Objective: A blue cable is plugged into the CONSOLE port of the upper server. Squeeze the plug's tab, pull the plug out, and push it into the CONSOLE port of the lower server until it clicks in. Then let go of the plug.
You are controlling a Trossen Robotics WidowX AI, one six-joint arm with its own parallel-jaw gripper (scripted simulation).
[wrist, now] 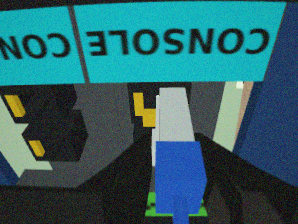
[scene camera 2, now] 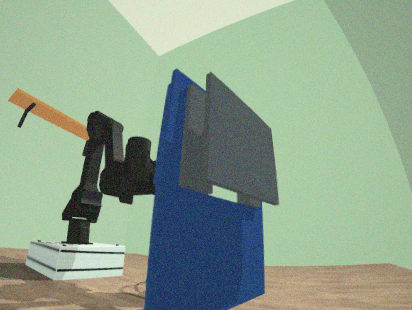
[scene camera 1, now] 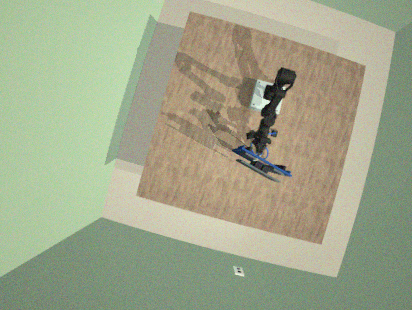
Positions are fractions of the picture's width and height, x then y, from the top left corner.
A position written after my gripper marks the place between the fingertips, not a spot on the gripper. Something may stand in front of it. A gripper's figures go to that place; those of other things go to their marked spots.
My gripper (wrist: 0.58, 0.63) is 11 cm from the lens. A rack (wrist: 0.17, 0.22) is 11 cm from the lens.
